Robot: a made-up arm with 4 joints.
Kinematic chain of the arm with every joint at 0, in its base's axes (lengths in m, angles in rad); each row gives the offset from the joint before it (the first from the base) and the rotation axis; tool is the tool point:
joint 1: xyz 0 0 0.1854 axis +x
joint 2: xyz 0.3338 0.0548 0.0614 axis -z
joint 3: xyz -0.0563 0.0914 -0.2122 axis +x
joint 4: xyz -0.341 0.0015 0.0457 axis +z
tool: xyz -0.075 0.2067 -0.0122
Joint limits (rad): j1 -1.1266..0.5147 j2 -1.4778..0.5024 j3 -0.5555..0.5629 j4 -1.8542..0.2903
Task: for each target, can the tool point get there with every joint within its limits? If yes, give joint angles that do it. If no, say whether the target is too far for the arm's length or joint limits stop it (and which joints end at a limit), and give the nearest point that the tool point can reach.
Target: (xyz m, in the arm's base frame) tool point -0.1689 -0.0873 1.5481
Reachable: no: too far | nearest point 0.0616 -0.2183 0.5803 | short by 1.003 m
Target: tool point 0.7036 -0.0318 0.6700
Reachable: no: joint limits stop it (at a limit: joint 1, joint 2, joint 3, joint 4) | nearest point 0.2308 -0.1521 0.2395 | short by 0.651 m
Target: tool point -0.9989 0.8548 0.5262
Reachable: no: too far | nearest point -0.1662 0.3981 0.2460 | short by 0.990 m
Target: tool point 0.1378 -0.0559 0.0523
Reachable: yes | joints 0.2146 -1.2989 -0.0132 -1.6497
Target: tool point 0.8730 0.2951 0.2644
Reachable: no: joint limits stop it (at a limit: joint 1, joint 2) | nearest point 0.2517 0.3424 0.2285 | short by 0.624 m
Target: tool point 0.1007 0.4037 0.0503
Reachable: yes | joints -0.1828 0.2925 0.2853 -0.6644
